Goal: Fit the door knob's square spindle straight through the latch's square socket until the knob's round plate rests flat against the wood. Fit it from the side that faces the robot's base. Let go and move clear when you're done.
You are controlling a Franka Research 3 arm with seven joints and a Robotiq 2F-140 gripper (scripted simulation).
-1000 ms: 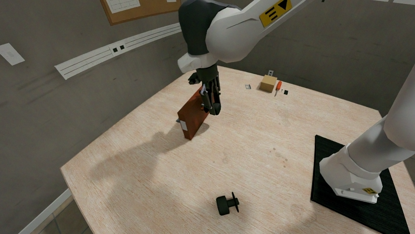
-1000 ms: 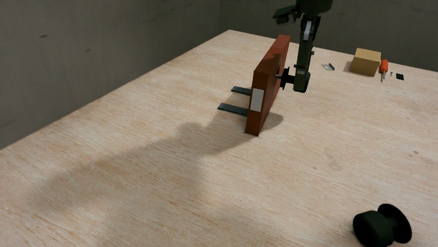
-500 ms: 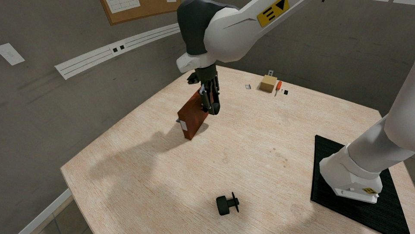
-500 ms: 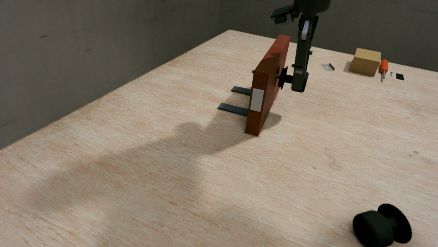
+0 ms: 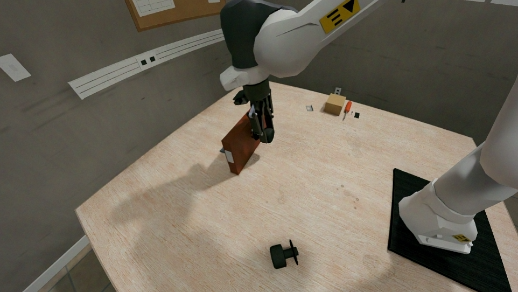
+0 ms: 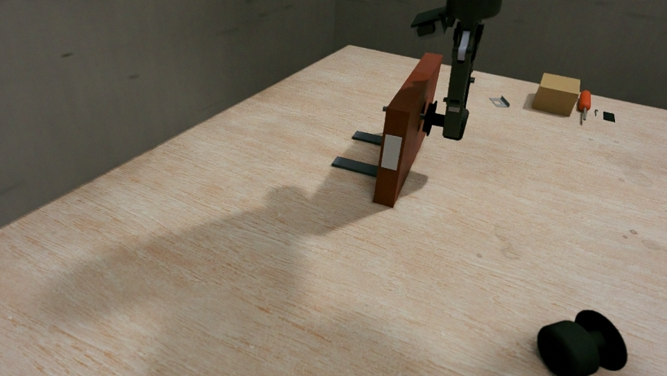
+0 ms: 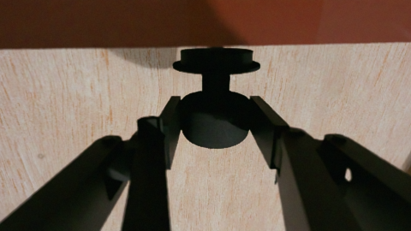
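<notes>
Now: the black door knob 4 cm ahead of my hand and 3 cm below it. From my hand the other things lie so: red-brown wooden door slab: 7 cm ahead, 3 cm below; then grey latch plate: 6 cm ahead, 15 cm to the left, 3 cm below; then tan box: 19 cm behind, 49 cm to the right, 10 cm below.
</notes>
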